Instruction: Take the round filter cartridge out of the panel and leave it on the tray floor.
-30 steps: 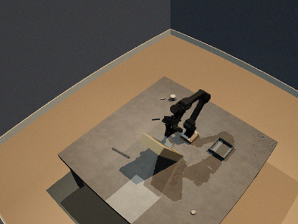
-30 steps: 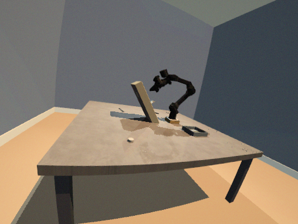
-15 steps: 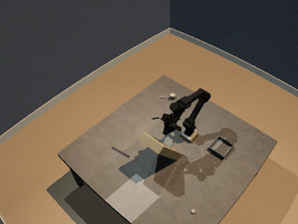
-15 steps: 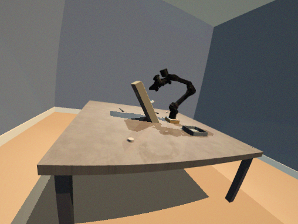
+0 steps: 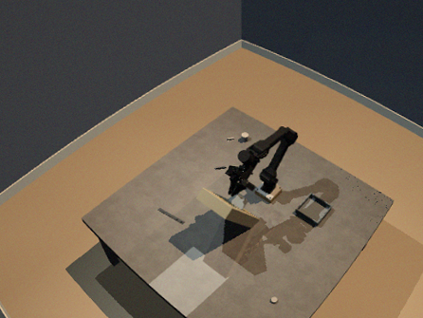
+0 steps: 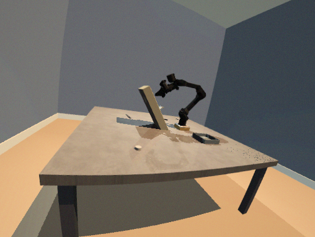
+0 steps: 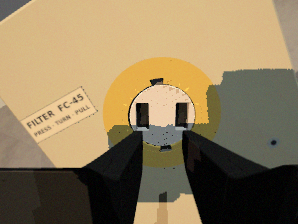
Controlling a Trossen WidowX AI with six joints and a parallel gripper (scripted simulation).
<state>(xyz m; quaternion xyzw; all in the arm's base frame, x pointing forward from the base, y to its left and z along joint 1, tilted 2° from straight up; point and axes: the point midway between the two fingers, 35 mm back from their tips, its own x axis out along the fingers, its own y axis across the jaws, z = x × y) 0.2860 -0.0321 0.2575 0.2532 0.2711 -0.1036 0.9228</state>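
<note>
The filter cartridge is 40 mm ahead of my gripper tip and 30 mm below it. The rest, counted from my gripper tip: grey tray 350 mm behind, 320 mm to the left, 260 mm below; then cream service panel 100 mm below.
</note>
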